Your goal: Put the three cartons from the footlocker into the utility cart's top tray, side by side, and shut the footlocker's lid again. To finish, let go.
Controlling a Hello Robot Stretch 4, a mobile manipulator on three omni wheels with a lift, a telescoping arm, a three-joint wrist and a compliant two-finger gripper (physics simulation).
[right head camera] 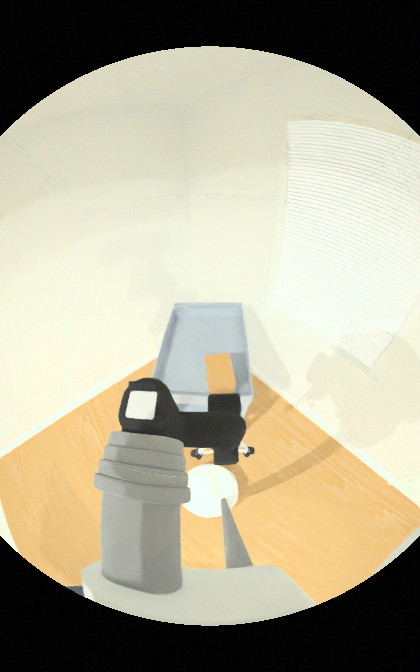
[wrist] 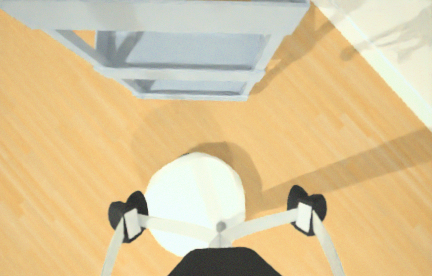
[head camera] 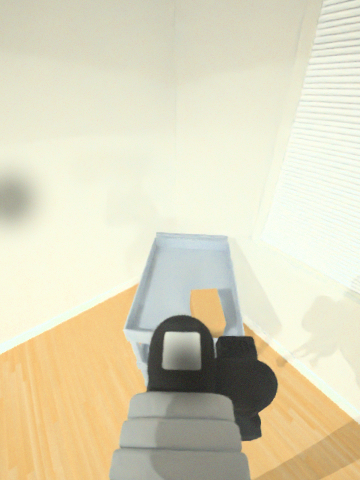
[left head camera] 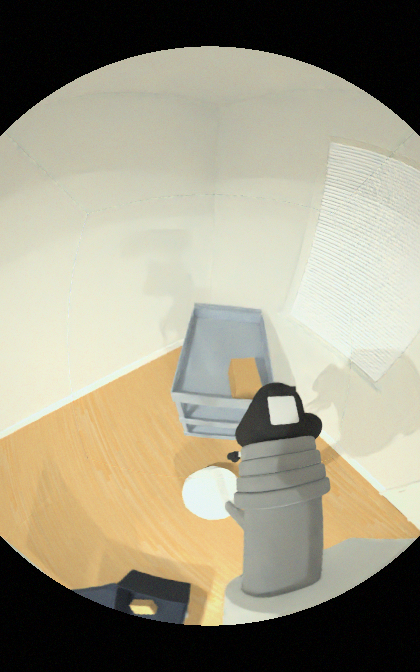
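Pixels of known places: gripper, fingertip midpoint: [wrist: 217, 204]; robot's base, origin of the base link: [wrist: 197, 198].
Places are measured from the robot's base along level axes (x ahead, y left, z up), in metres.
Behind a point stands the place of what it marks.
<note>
An orange-brown carton [head camera: 206, 307] {x 0.528, y -0.092, z 0.884 m} [left head camera: 244, 377] [right head camera: 220, 372] stands in the near right part of the top tray [head camera: 172, 270] {x 0.841, y 0.060, z 0.766 m} [left head camera: 215, 335] [right head camera: 187, 332] of the grey-blue utility cart. The cart [wrist: 165, 17] {x 0.432, y -0.021, z 0.796 m} also shows at the top of the wrist view. My gripper [wrist: 217, 204] {x 0.173, y -0.088, z 0.945 m} [right head camera: 223, 452] is open and empty, in front of the cart's near end, over the floor and apart from the carton. The dark footlocker [left head camera: 162, 589] stands open, cut off at the bottom of the left head view. A light tan carton [left head camera: 143, 607] shows inside. A third carton cannot be made out.
A round white thing [left head camera: 209, 493] [right head camera: 210, 490] [wrist: 195, 200] {x 0.028, y -0.005, z 0.187 m} is below the gripper, in front of the cart. Walls meet in a corner behind the cart. A window blind [head camera: 320, 150] {x 0.948, y -0.583, z 1.384 m} [left head camera: 365, 240] [right head camera: 345, 225] is on the right wall.
</note>
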